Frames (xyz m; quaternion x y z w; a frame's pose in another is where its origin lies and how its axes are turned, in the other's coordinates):
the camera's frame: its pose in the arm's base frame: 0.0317 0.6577 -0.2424 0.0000 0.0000 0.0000 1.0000
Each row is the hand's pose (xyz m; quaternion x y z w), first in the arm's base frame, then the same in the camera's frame.
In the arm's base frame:
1: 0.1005 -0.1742 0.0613 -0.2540 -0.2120 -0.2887 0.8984
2: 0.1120 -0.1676 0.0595 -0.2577 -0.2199 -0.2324 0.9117
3: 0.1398 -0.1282 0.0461 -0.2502 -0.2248 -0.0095 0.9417
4: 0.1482 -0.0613 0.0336 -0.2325 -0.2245 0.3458 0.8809
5: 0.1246 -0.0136 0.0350 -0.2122 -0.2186 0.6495 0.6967
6: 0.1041 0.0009 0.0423 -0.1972 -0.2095 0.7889 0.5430
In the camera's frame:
1: 0.0688 -0.8319 0.3037 -0.2540 -0.2120 -0.2887 0.8984
2: 0.0803 -0.8253 0.3019 -0.2577 -0.2199 -0.2324 0.9117
3: 0.1081 -0.7859 0.2885 -0.2502 -0.2248 -0.0095 0.9417
4: 0.1165 -0.7190 0.2760 -0.2325 -0.2245 0.3458 0.8809
5: 0.0929 -0.6713 0.2774 -0.2122 -0.2186 0.6495 0.6967
6: 0.0724 -0.6568 0.2847 -0.1972 -0.2095 0.7889 0.5430

